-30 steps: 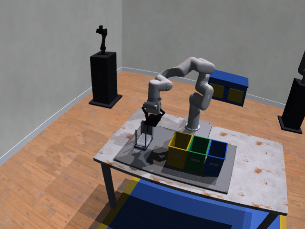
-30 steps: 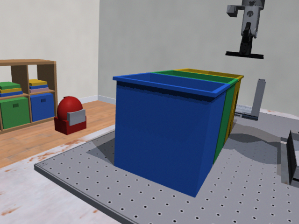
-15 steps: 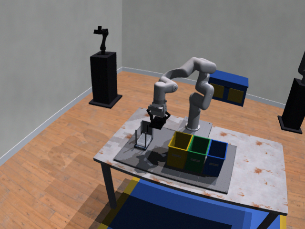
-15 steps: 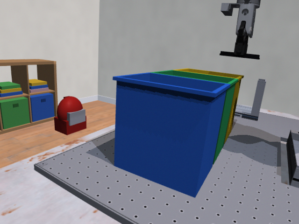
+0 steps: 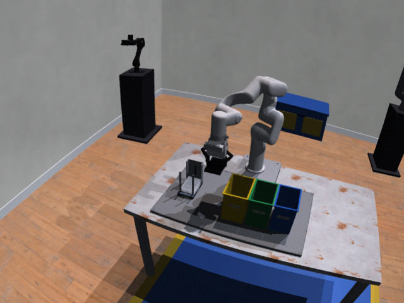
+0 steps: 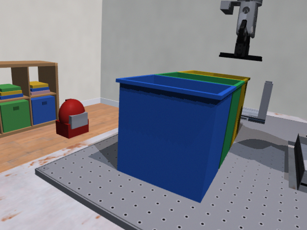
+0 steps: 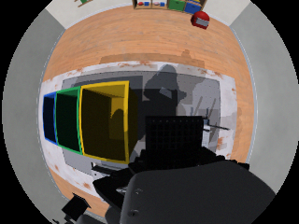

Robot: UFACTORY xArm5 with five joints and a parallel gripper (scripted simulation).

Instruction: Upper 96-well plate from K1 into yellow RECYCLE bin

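Now: hand 160 mm above the yellow bin, 140 mm to the right of it and 50 mm short of it. The rest, counted from my hand: rack post: 160 mm below, 100 mm to the right, 100 mm behind; then pale plate: 220 mm below, 150 mm to the right, 50 mm behind; then dark 96-well plate: 10 mm below.
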